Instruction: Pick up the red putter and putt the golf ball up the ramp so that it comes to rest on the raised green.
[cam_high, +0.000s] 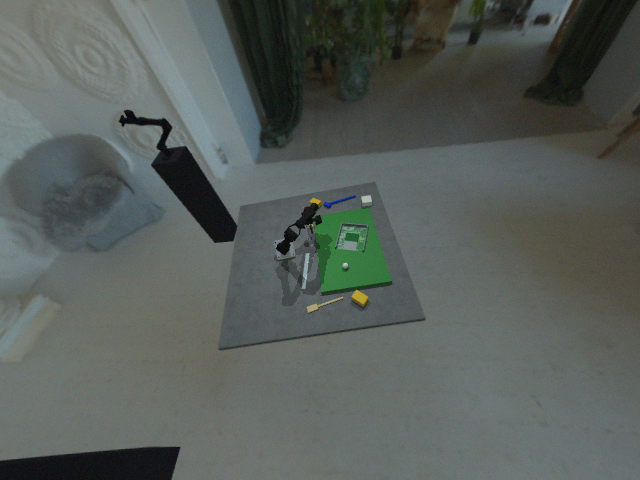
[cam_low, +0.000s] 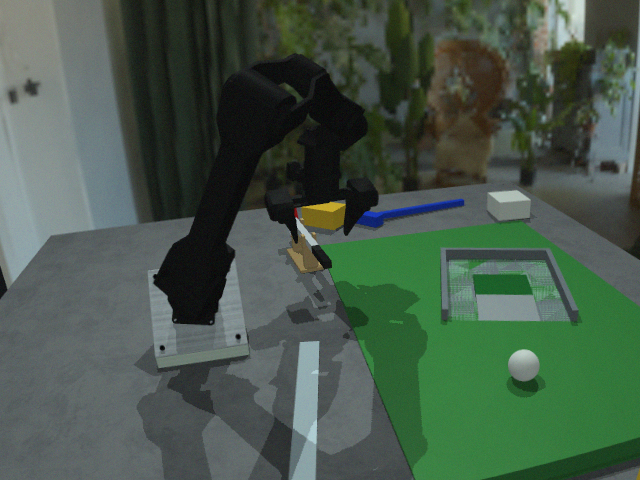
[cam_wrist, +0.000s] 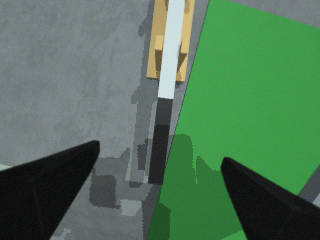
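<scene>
The pale blue strip lies 340 mm to the right of my gripper tip, 100 mm below it and 40 mm behind it. Also, from my gripper tip: blue putter (340 mm to the left, 230 mm ahead, 80 mm below); wooden rack (130 mm to the left, 60 mm below, 30 mm behind); white golf ball (340 mm to the right, 250 mm ahead, 70 mm below).
</scene>
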